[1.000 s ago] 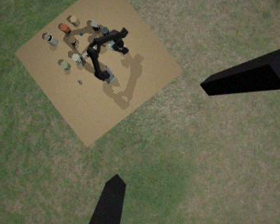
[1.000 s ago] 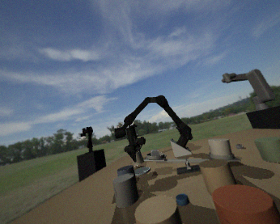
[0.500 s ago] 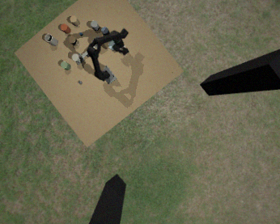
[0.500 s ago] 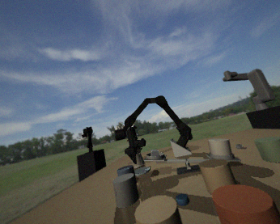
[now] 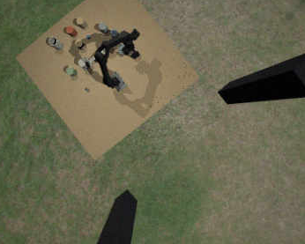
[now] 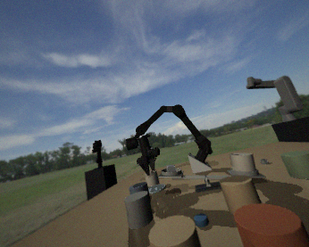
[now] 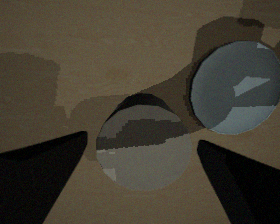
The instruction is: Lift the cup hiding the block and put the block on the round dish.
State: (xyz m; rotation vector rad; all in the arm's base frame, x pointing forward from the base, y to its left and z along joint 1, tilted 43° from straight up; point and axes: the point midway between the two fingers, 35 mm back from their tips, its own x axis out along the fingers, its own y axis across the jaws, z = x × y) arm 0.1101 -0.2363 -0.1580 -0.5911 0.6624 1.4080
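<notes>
Now: gripper tip 20 cm short of the grey block, 15 cm to the right of it and 3 cm below it. From my gripper tip the other things lie so: grey cylinder 38 cm ahead, 4 cm to the left, 2 cm below; small blue disc 41 cm ahead, 22 cm to the left, 5 cm below; round pale blue dish 10 cm ahead, 3 cm to the left, 5 cm below.
</notes>
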